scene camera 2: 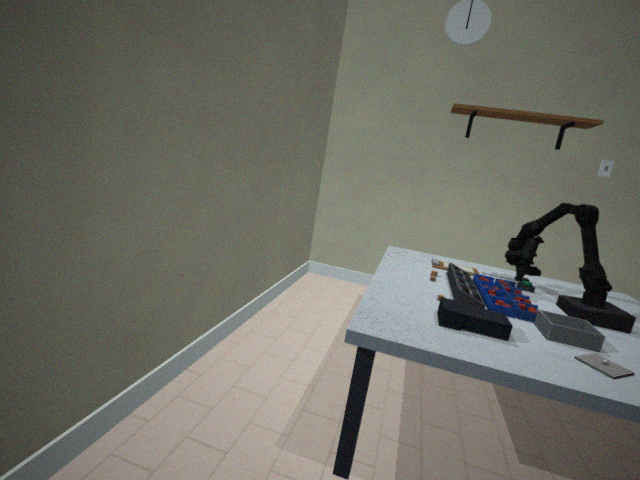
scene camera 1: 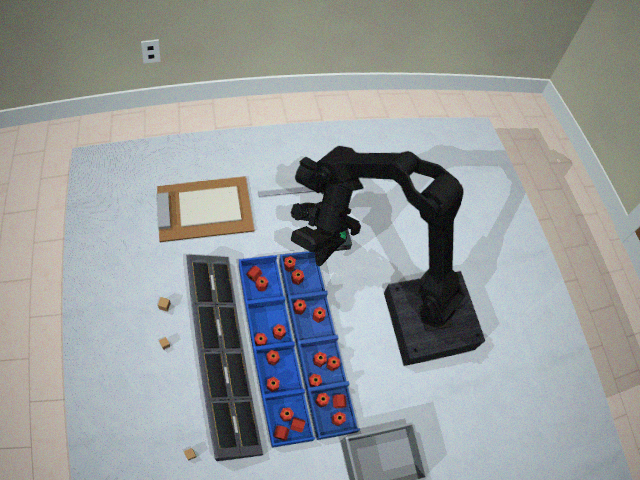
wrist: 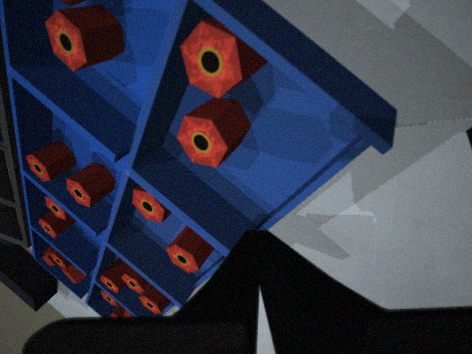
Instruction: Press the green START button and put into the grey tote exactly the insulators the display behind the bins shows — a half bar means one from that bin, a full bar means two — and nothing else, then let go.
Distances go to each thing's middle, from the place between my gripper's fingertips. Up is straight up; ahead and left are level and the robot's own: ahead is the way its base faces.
Right now my hand is 25 cm short of the brown clipboard with cream pad (scene camera 1: pixel 217 207), 21 cm to the left of it and 5 cm above it. The rest, counted from my hand: grey tote (scene camera 1: pixel 399 445) (45 cm to the left, 7 cm behind, 3 cm below); black label printer (scene camera 2: pixel 452 314) (58 cm to the left, 24 cm ahead, 3 cm below).
